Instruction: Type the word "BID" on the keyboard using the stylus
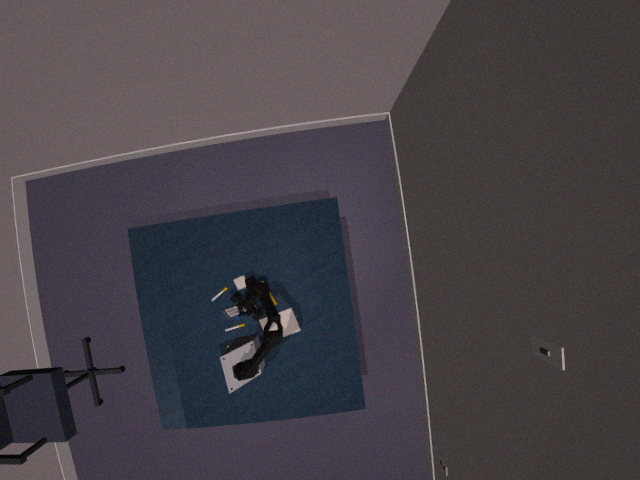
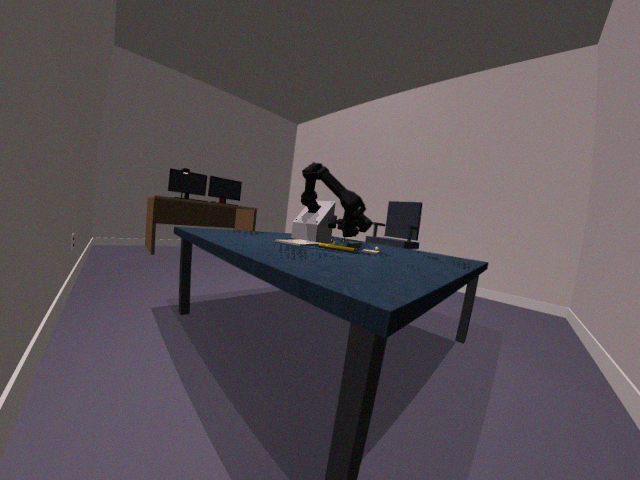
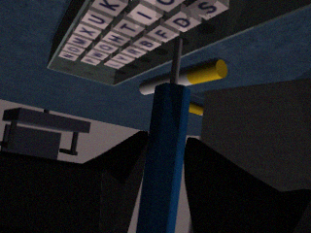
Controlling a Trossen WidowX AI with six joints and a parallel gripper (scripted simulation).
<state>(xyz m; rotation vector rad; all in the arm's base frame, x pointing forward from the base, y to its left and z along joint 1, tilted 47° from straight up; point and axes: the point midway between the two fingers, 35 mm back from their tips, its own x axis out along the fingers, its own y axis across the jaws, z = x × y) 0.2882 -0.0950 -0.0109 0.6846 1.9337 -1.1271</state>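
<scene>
The D key lies 70 mm below my gripper tip. Also, from my gripper tip: blue stylus (10 mm below); then I key (70 mm below, 20 mm ahead, 10 mm to the left); then grey stylus tip (50 mm below).
</scene>
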